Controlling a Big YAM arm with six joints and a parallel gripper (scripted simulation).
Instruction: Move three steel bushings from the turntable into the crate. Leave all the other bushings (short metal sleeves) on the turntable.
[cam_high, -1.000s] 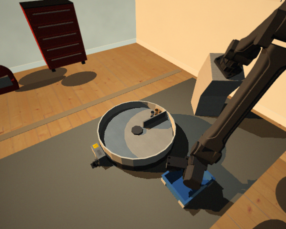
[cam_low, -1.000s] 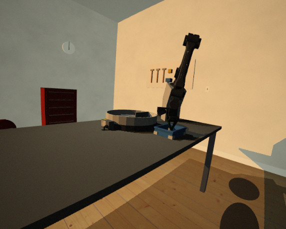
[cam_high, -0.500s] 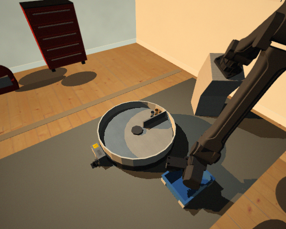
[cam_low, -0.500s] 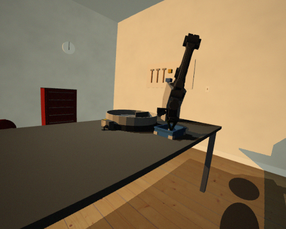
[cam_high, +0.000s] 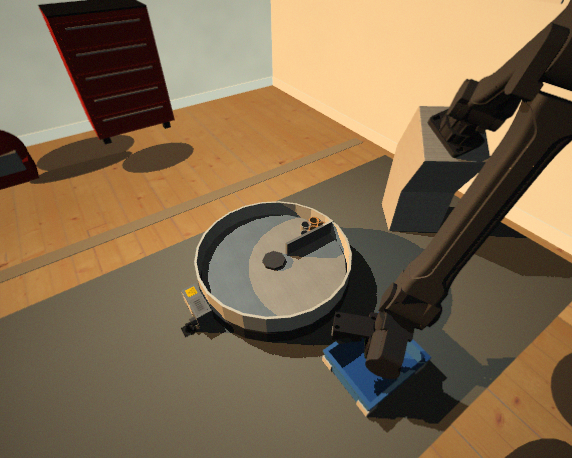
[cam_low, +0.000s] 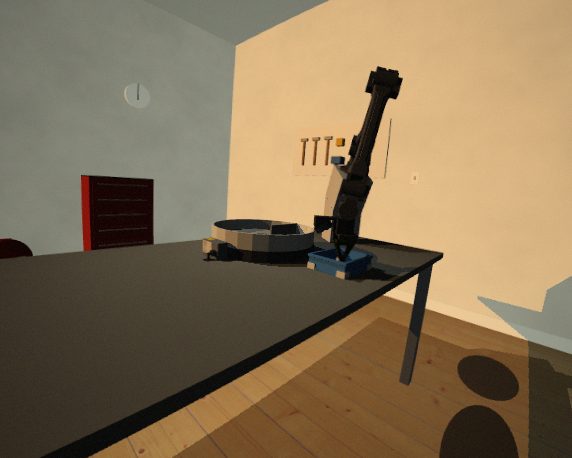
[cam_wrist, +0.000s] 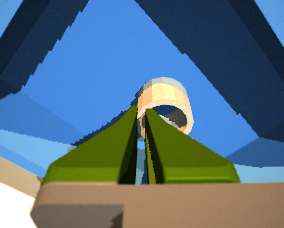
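My gripper is now 10 mm to the left of the blue crate, 10 mm past it and 10 mm above it. Also, from my hand: round turntable (350 mm to the right, 110 mm ahead, 20 mm above).
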